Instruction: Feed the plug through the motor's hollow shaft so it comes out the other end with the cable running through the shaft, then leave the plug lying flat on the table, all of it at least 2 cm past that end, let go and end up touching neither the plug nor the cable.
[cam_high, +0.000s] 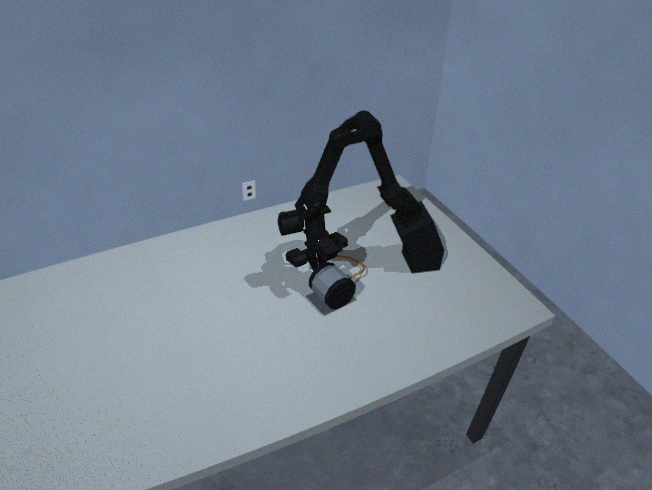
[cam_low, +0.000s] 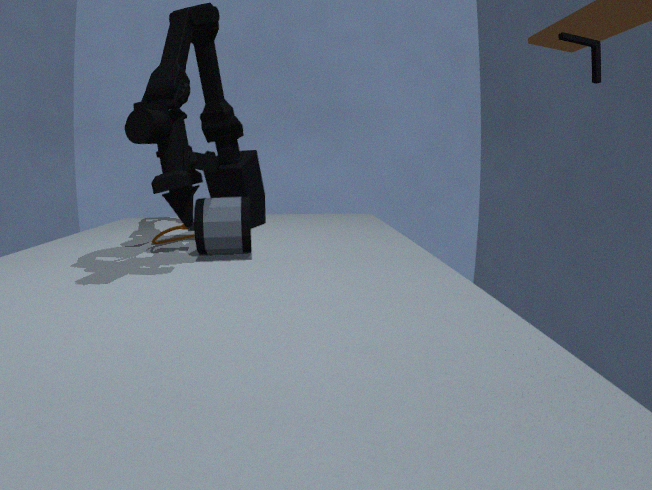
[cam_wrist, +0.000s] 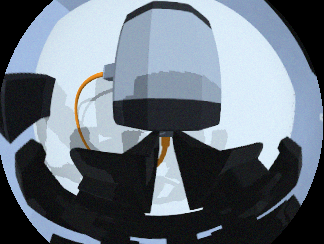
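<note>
Right now my hand is 20 mm to the right of the plug and 30 mm above it.
</note>
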